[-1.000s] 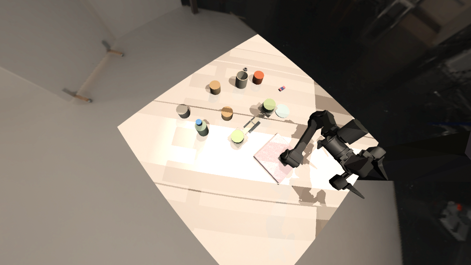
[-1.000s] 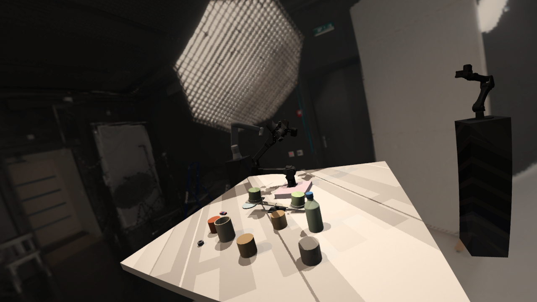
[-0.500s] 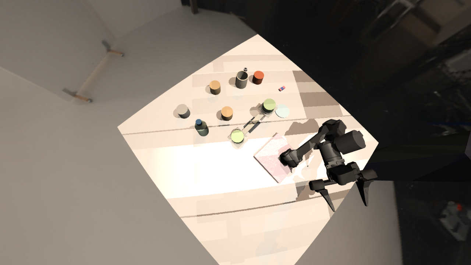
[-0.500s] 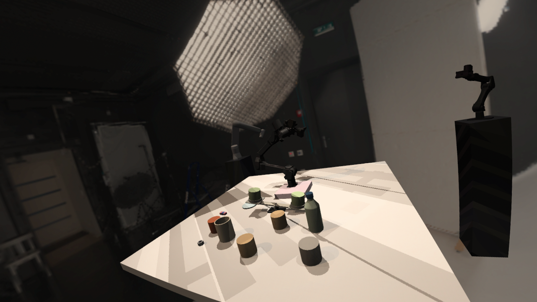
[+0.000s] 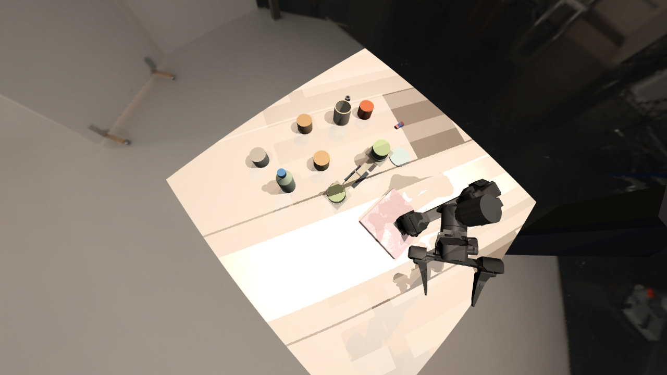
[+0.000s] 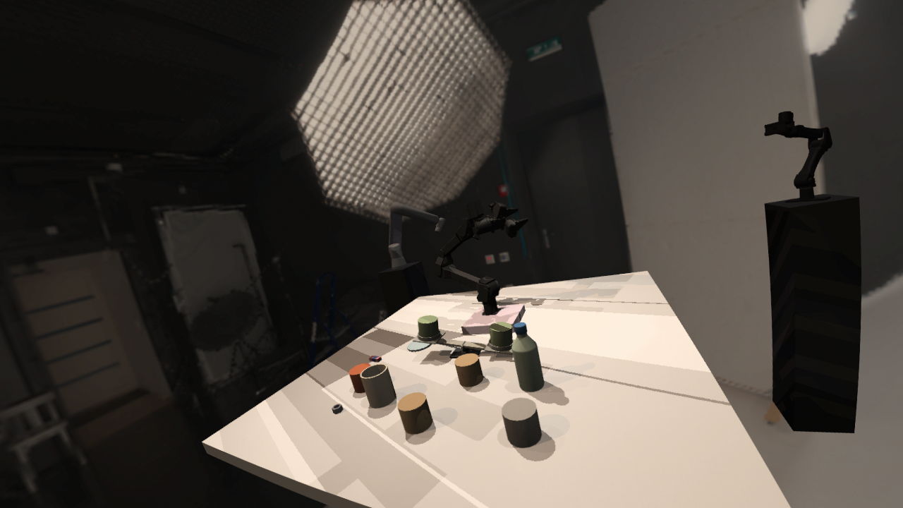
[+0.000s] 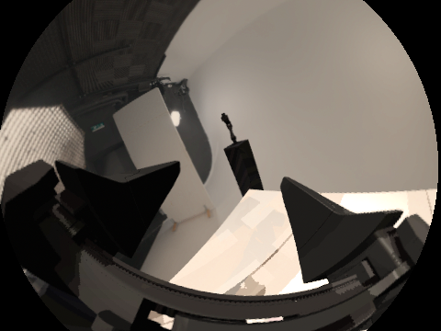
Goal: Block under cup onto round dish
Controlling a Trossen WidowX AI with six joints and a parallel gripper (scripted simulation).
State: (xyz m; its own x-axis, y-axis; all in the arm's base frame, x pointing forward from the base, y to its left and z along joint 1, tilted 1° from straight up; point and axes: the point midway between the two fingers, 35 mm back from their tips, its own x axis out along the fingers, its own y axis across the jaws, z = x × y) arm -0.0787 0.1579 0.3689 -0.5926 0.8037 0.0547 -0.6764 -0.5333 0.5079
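My gripper tip is 380 mm short of the pale green block, 360 mm above it and 50 mm to the left of it. Also, from my gripper tip: bottle with blue cap: 550 mm ahead, 290 mm below, 90 mm to the left; then pale blue round dish: 410 mm to the right, 400 mm below, 340 mm ahead; then grey cylinder: 710 mm ahead, 370 mm below, 100 mm to the left.
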